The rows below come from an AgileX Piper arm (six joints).
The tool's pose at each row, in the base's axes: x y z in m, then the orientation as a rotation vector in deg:
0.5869, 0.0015, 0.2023, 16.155, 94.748, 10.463
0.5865, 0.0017, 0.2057, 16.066, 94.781, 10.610
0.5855, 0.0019, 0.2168, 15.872, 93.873, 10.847
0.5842, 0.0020, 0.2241, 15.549, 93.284, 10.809
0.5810, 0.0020, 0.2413, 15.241, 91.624, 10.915
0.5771, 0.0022, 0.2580, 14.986, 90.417, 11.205
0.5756, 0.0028, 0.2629, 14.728, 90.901, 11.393
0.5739, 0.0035, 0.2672, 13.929, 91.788, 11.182
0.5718, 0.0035, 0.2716, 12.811, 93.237, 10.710
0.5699, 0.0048, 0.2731, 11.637, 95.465, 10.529
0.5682, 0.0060, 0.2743, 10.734, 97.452, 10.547
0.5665, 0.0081, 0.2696, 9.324, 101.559, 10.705
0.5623, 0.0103, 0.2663, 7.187, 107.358, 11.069
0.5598, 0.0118, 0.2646, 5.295, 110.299, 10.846
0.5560, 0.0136, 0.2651, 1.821, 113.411, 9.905
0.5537, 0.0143, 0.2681, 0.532, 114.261, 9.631
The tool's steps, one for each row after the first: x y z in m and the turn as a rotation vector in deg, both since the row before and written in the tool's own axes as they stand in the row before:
-0.0031, 0.0011, -0.0008, -0.143, 0.056, 0.027
-0.0104, 0.0033, -0.0022, -0.396, -0.855, 0.073
-0.0068, 0.0021, -0.0019, -0.254, -0.582, -0.196
-0.0162, 0.0047, -0.0045, -0.486, -1.614, -0.032
-0.0158, 0.0047, -0.0047, -0.509, -1.141, 0.090
-0.0045, 0.0019, -0.0016, -0.213, 0.509, -0.076
-0.0039, 0.0018, -0.0019, -0.244, 0.859, -0.693
-0.0041, 0.0011, -0.0023, -0.199, 1.388, -1.083
-0.0010, 0.0016, -0.0020, -0.314, 2.205, -0.966
-0.0007, 0.0014, -0.0018, -0.305, 1.991, -0.650
0.0052, 0.0009, -0.0010, -0.429, 4.126, -0.945
0.0045, 0.0014, -0.0034, -0.747, 5.863, -1.303
0.0026, 0.0012, -0.0018, -0.492, 2.979, -1.397
0.0012, 0.0020, -0.0036, -0.727, 3.198, -2.805
-0.0017, 0.0012, -0.0032, -0.340, 0.903, -1.002

